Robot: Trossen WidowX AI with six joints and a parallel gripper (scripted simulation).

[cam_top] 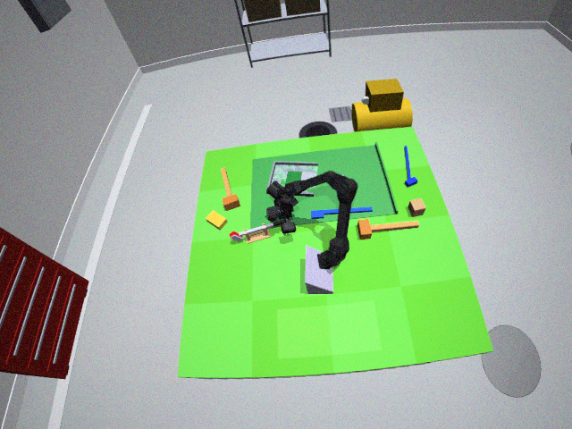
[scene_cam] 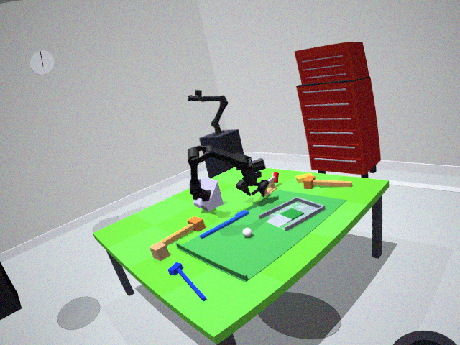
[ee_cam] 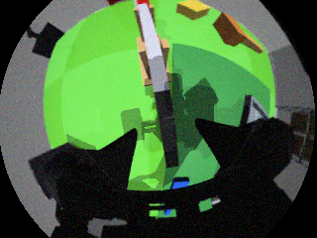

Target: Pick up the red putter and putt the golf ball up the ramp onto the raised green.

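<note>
Right now the red putter is 110 mm to the left of my gripper tip, 30 mm above it and 20 mm behind it. Round my gripper tip: small wooden stand: 130 mm to the left, 20 mm behind; white golf ball: 340 mm to the right, 220 mm ahead, 10 mm below; dark green mat: 230 mm ahead, 220 mm to the right, 30 mm below.
</note>
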